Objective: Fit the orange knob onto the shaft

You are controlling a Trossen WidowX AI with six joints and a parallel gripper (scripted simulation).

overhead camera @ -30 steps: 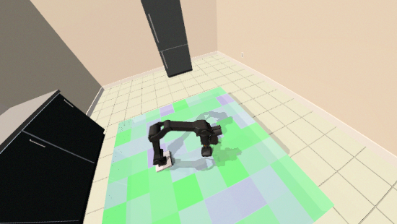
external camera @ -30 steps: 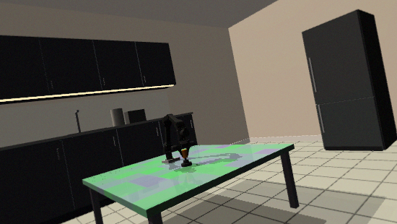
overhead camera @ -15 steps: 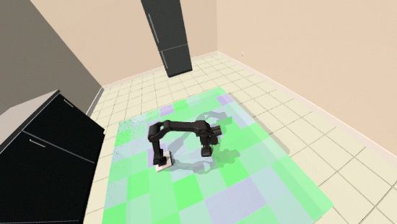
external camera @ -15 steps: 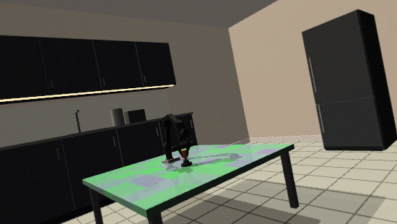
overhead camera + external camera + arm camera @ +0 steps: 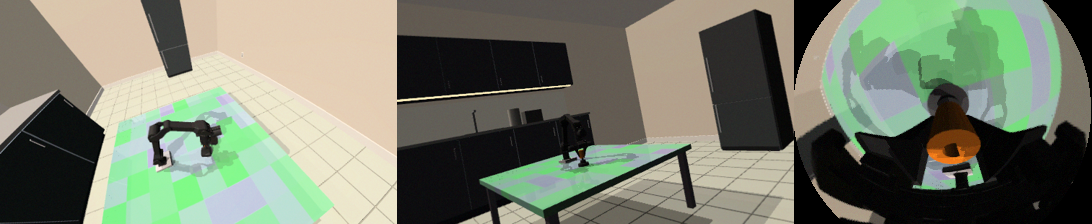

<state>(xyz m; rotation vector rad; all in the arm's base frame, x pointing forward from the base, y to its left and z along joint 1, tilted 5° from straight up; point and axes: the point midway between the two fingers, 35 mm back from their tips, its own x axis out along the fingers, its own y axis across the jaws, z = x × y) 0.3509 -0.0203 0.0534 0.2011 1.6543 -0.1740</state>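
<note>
Right now the orange knob is 20 mm above my gripper tip. The rest, counted from my gripper tip: dark round pedestal: 40 mm below.
</note>
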